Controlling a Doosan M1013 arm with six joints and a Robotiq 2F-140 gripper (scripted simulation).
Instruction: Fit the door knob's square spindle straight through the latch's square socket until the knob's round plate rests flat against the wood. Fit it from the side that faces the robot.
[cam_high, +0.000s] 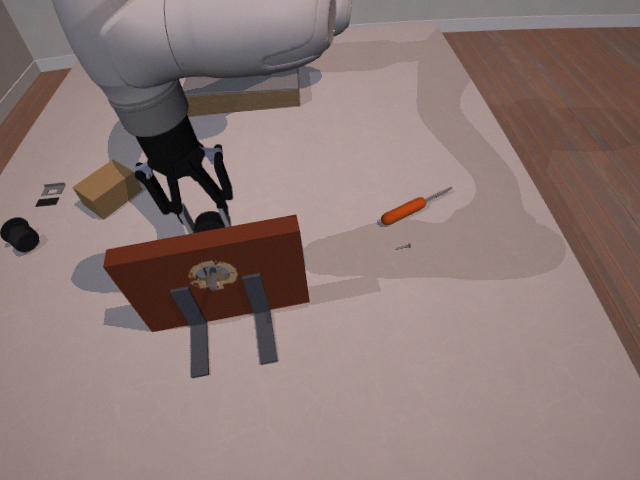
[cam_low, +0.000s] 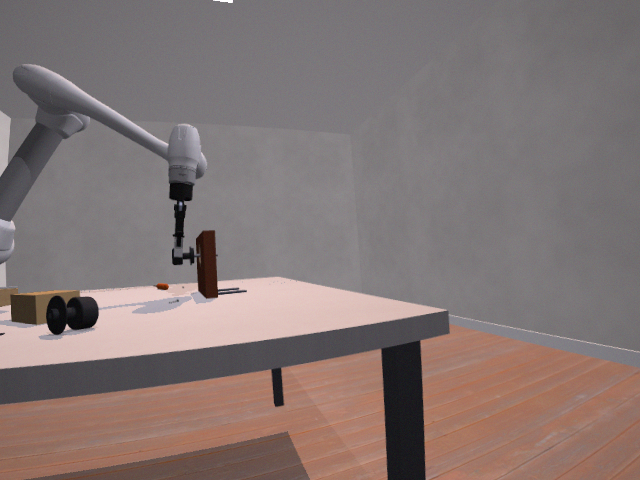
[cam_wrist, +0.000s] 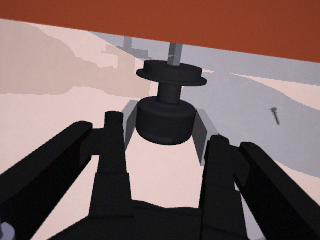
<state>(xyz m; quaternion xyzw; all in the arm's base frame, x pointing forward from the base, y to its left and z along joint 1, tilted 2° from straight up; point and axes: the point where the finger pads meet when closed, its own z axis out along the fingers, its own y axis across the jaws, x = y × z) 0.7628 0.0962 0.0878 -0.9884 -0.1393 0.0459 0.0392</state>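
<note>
Right now the latch socket is 8 cm ahead of my hand, 2 cm to the left of it and 3 cm below it. Round my hand: tan box (21 cm behind, 34 cm to the right, 13 cm below); then brown wood panel (8 cm ahead, 2 cm to the left, 5 cm below); then screw (8 cm behind, 36 cm to the left, 16 cm below).
</note>
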